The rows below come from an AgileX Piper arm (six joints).
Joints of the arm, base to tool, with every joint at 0 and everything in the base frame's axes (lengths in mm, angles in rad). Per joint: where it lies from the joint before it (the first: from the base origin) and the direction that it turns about. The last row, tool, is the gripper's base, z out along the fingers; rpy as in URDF.
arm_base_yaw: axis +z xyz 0 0 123
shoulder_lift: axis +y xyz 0 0 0
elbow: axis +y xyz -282.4 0 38.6
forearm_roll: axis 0.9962 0 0.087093 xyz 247.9 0 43.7
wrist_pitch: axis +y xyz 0 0 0
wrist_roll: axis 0.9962 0 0.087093 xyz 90.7 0 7.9
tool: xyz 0 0 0 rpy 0 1.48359 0
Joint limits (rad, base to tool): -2.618..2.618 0..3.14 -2.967..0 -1.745..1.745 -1.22..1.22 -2.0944..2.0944
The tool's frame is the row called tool.
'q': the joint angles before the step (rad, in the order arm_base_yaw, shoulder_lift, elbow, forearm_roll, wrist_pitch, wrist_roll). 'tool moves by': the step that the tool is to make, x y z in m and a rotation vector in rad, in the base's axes. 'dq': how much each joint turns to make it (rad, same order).
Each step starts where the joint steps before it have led.
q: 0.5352 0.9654 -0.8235 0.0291 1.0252 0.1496
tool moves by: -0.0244 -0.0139 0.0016 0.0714 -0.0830 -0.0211
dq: 0.0000 -0.1447 0.0741 0.0071 -0.0379 0.0231
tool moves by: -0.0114 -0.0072 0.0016 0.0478 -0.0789 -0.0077
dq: -0.0003 -0.0833 0.0392 -0.0034 -0.0483 0.0070
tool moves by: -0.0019 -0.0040 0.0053 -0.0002 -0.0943 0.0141
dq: -0.0011 -0.0369 0.0074 -0.0317 -0.0512 -0.0248
